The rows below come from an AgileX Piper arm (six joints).
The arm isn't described. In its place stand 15 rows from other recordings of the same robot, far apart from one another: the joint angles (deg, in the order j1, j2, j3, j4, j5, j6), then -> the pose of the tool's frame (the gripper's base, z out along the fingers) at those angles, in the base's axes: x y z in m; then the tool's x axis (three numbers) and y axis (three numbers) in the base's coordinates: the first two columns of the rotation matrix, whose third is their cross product.
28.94 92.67 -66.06 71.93 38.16 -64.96 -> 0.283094 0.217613 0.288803 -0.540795 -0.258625 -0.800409 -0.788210 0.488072 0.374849
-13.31 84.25 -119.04 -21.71 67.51 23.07 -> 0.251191 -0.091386 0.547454 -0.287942 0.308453 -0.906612 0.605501 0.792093 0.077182
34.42 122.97 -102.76 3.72 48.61 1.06 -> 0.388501 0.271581 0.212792 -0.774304 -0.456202 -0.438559 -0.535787 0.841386 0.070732
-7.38 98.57 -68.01 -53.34 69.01 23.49 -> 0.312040 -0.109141 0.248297 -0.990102 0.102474 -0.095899 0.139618 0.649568 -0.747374
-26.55 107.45 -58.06 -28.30 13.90 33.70 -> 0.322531 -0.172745 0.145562 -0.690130 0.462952 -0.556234 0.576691 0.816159 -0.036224
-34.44 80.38 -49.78 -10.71 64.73 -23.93 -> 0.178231 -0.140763 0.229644 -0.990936 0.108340 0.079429 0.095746 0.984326 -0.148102
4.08 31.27 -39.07 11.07 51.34 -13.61 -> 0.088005 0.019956 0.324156 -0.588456 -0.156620 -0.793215 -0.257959 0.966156 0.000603
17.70 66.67 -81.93 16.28 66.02 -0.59 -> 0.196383 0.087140 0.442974 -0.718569 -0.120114 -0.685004 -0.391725 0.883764 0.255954
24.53 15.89 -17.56 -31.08 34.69 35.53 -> 0.070172 0.002634 0.253034 -0.389526 -0.010389 -0.920957 -0.091773 0.995398 0.027587
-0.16 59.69 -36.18 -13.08 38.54 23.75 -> 0.185491 -0.013350 0.252544 -0.790508 0.232482 -0.566612 0.272295 0.962099 0.014860
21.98 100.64 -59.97 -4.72 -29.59 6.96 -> 0.366770 0.152023 0.255278 -0.119977 0.005211 -0.992763 -0.405966 0.912300 0.053851
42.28 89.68 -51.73 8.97 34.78 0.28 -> 0.212246 0.203933 0.203981 -0.769739 -0.520307 -0.369841 -0.598022 0.790428 0.132641
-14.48 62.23 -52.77 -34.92 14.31 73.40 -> 0.229898 -0.072668 0.368022 0.030252 0.640084 -0.767709 0.465181 0.670798 0.577613
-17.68 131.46 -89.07 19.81 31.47 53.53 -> 0.446026 -0.125275 0.091614 -0.071225 0.997121 0.026025 0.906953 0.053881 0.417771
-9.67 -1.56 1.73 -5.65 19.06 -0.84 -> 0.051614 -0.011763 0.174687 -0.260936 -0.064722 -0.963184 0.171516 0.978767 -0.112235
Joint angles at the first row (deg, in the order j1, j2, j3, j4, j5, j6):
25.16 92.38 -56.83 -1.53 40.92 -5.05
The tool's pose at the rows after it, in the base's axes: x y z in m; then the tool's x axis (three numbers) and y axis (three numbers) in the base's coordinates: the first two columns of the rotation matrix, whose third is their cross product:
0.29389 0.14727 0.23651 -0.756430 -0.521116 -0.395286 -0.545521 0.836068 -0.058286
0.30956 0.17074 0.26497 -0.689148 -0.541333 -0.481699 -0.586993 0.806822 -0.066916
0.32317 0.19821 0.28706 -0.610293 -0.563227 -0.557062 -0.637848 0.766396 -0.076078
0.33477 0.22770 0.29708 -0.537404 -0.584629 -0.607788 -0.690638 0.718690 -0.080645
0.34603 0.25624 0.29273 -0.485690 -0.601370 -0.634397 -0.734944 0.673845 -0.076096
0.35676 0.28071 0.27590 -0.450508 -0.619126 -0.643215 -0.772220 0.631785 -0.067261
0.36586 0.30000 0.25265 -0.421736 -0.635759 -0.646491 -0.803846 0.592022 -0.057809
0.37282 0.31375 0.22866 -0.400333 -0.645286 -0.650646 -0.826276 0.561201 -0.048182
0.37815 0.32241 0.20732 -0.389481 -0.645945 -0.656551 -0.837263 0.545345 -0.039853
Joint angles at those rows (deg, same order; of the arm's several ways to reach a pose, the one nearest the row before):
26.76 93.27 -64.06 -0.80 42.24 -6.57
28.85 95.17 -72.25 0.19 42.97 -8.29
31.24 98.23 -80.32 1.72 42.90 -10.76
33.64 102.41 -87.50 3.85 42.41 -13.75
35.63 107.49 -93.38 6.34 41.53 -16.66
37.02 112.81 -97.56 9.16 40.17 -19.98
37.88 117.74 -100.19 12.44 38.23 -24.02
38.37 121.85 -101.57 15.87 35.93 -28.09
38.58 125.03 -102.11 18.86 33.47 -31.35

